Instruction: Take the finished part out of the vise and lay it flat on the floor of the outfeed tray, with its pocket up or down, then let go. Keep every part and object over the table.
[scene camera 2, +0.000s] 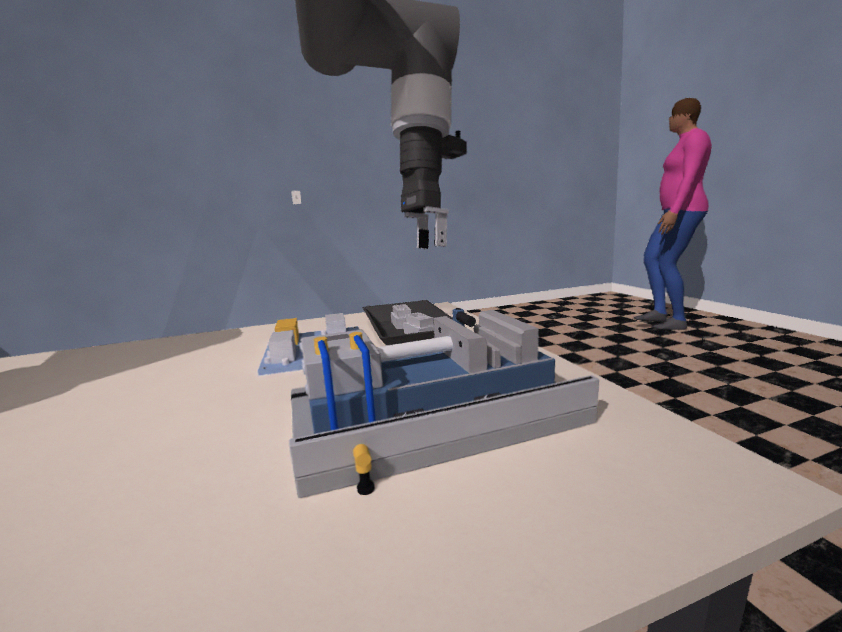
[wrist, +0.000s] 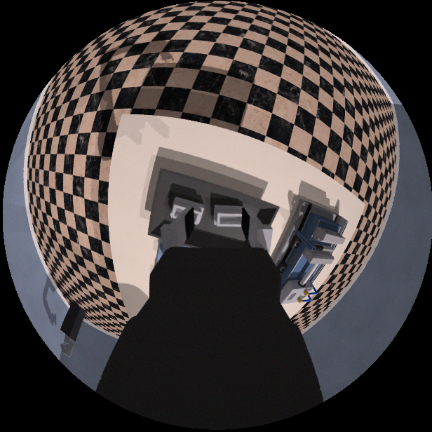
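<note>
My gripper is open and empty, high above the black outfeed tray. Two grey parts are in the tray. One part, on the side nearer the vise, appears to lie flat with its pocket up. The other part is beside it, also pocket up and turned a little. Neither is between the fingers. The blue vise shows a gap between its grey jaws, with no part seen held there. The fingers partly cover the tray in the wrist view.
A grey rail with a yellow and black fitting runs along the vise's near side. Blue hoses rise at its left end. A blue plate bears grey blocks and an orange block. A person stands beyond the table.
</note>
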